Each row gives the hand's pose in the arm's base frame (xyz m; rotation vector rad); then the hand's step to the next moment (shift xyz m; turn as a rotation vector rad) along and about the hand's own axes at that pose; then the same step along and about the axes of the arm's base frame.
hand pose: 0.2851 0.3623 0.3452 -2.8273 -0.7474 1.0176
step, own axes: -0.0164 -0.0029 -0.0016 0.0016 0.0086 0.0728
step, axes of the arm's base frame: -0.0112 -0.0047 0.0115 -0.0397 -0.0154 -0.0597
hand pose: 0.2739 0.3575 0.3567 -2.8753 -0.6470 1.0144
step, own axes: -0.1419 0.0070 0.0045 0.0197 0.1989 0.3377
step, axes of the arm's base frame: -0.0997 -0.0624 0.0798 -0.1161 -0.2119 -0.3092
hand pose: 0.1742 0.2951 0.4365 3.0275 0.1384 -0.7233
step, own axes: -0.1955 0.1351 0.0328 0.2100 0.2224 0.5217
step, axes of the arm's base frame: -0.1759 -0.1517 0.0598 -0.0276 -0.2284 -0.5593
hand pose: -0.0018 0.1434 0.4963 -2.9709 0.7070 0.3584
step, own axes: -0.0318 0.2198 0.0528 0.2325 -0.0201 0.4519
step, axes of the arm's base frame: -0.1379 -0.1760 -0.0460 0.1160 -0.0301 -0.4943
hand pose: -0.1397 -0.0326 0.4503 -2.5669 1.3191 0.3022
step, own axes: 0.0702 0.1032 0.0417 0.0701 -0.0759 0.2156
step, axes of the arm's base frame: -0.0473 -0.0995 -0.0720 0.0862 0.0544 -0.2163
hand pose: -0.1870 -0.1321 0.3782 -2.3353 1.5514 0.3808
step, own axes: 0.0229 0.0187 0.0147 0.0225 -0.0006 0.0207
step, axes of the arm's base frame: -0.0093 -0.0203 -0.0243 0.0081 -0.0105 -0.0276
